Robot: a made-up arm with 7 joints.
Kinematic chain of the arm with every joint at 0, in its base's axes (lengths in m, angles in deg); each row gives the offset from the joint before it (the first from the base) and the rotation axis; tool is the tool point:
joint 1: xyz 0 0.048 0 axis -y
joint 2: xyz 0 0.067 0 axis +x
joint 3: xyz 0 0 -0.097 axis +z
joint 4: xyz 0 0 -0.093 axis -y
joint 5: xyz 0 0 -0.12 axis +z
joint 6: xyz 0 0 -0.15 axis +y
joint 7: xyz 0 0 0 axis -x
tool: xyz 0 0 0
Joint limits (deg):
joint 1: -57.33..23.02
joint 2: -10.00..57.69
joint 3: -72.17..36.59
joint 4: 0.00..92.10
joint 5: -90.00..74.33
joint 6: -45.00..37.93
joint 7: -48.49..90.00
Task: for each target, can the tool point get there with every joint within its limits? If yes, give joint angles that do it. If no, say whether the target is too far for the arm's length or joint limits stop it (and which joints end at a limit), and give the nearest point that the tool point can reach.
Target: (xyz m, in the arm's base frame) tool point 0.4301 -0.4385 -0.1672
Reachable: no: too far | nearest point 0.2259 -0.1407 -0.1701 | short by 0.361 m
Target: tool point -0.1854 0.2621 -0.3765
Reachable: yes | joints -38.47 33.30 -48.91 30.13 23.53 18.60 3.09
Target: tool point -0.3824 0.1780 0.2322
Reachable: no: joint limits stop it (at a limit: joint 1, joint 4) | nearest point -0.3687 0.2554 -0.2365 | short by 0.475 m
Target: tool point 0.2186 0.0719 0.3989
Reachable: no: joint limits stop it (at a limit: joint 1, joint 2, joint 4) | nearest point 0.2044 0.3416 0.1100 | short by 0.395 m
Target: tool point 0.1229 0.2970 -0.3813
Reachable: yes | joints -0.91 36.83 -32.36 34.42 -15.40 4.16 35.18
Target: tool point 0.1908 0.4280 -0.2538
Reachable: yes | joints 12.75 48.85 -5.34 28.94 -52.30 29.83 14.57
